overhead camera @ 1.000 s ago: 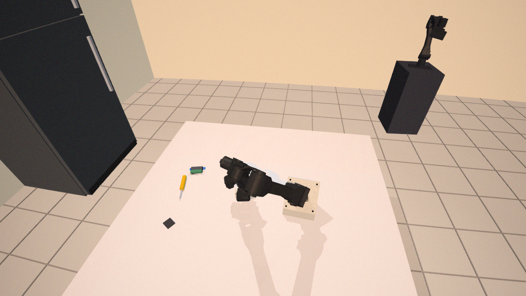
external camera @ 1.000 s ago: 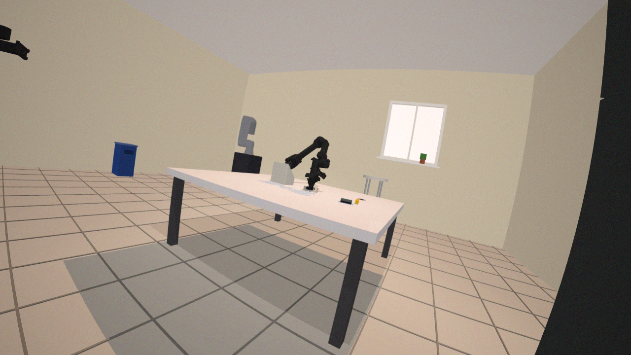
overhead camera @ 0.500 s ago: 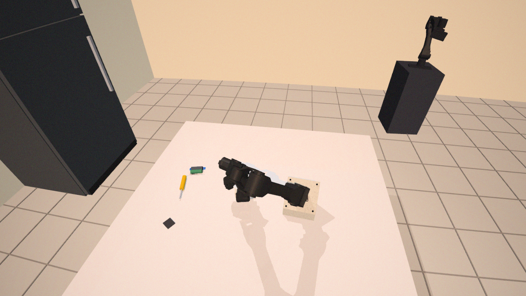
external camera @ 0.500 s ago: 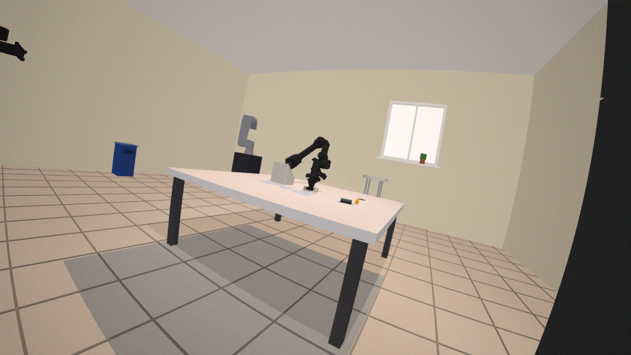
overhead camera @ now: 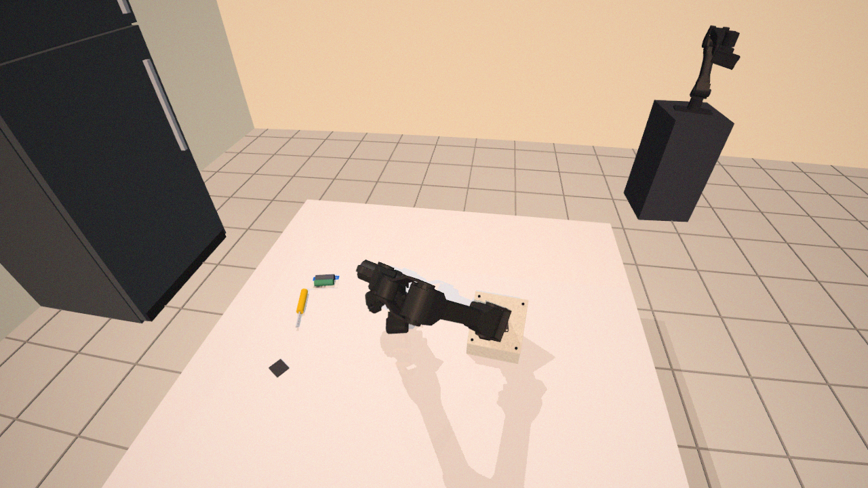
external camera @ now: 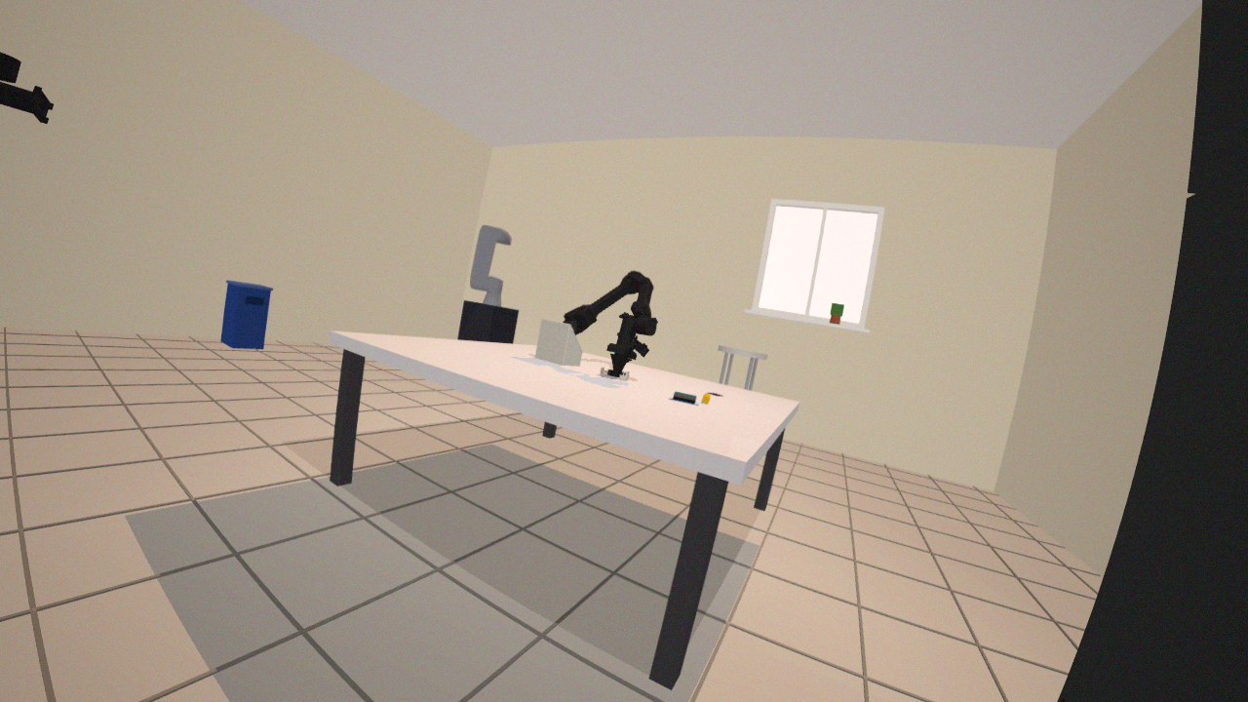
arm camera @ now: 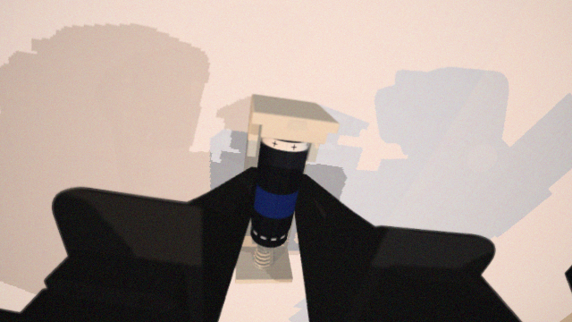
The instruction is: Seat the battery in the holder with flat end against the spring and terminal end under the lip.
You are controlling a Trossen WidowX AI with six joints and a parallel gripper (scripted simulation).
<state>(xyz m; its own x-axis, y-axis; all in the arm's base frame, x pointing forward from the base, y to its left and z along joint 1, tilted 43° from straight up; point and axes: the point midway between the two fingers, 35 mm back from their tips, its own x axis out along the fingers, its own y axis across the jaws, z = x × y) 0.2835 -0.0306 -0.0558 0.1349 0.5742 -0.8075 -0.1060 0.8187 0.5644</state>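
Now: the battery 1 cm above my gripper tip. From my gripper tip the other things lie so: yellow-handled screwdriver (32 cm ahead, 1 cm to the right); black square (31 cm ahead, 20 cm to the left, 1 cm below).
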